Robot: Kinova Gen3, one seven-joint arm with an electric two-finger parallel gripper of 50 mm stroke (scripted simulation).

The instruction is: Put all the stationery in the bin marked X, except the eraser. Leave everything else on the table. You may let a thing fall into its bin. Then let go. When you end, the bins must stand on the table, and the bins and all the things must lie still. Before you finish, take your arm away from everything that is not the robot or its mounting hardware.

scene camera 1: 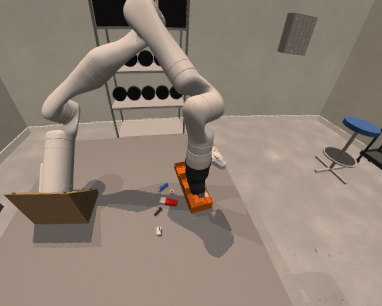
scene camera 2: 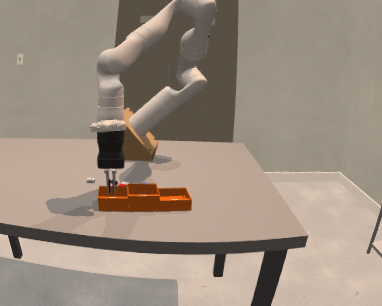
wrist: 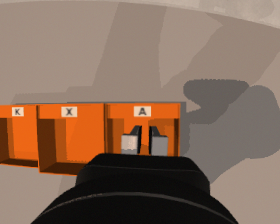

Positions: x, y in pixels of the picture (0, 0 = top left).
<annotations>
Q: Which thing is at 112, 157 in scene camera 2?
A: The gripper.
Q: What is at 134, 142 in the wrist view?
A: The gripper.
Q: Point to an orange bin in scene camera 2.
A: At 170, 199
</annotations>
